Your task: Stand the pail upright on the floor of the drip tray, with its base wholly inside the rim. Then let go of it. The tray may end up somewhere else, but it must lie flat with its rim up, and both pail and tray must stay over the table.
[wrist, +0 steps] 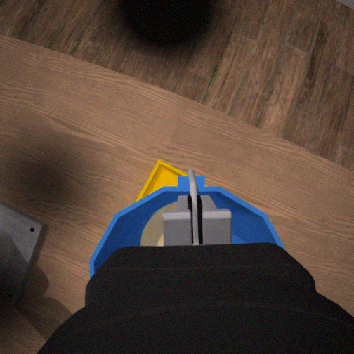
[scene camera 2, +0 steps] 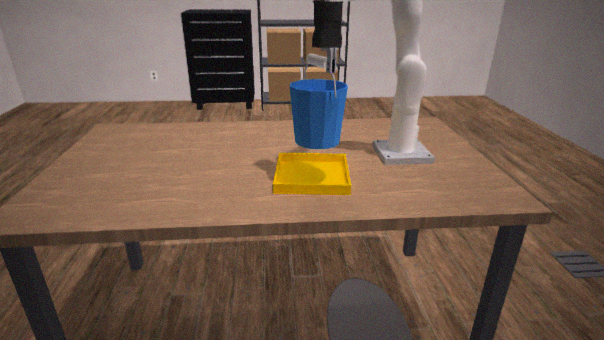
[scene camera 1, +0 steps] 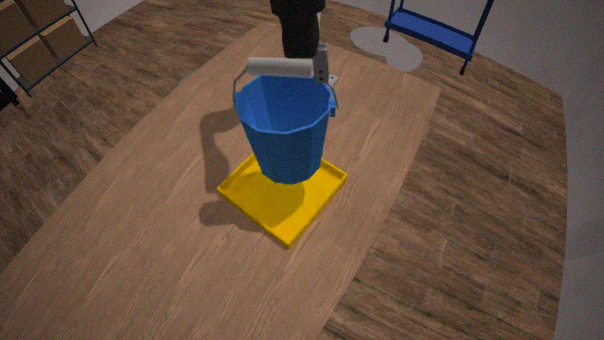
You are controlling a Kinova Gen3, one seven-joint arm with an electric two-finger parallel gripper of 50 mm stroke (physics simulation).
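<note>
The blue pail hangs about upright in the air, apart from the tray. The yellow drip tray lies flat on the table, rim up. The pail is over the tray's rear part in scene camera 2, and its shadow falls on the tray floor. My gripper is above the pail's rim, shut on the wire of its handle, beside the pale grip tube. The pail hides part of the tray in scene camera 1 and most of it in the wrist view.
The robot's grey base plate is bolted on the table, right of the tray in scene camera 2. The table's edge runs beyond the tray in the wrist view. A black cabinet and a blue cart stand off the table.
</note>
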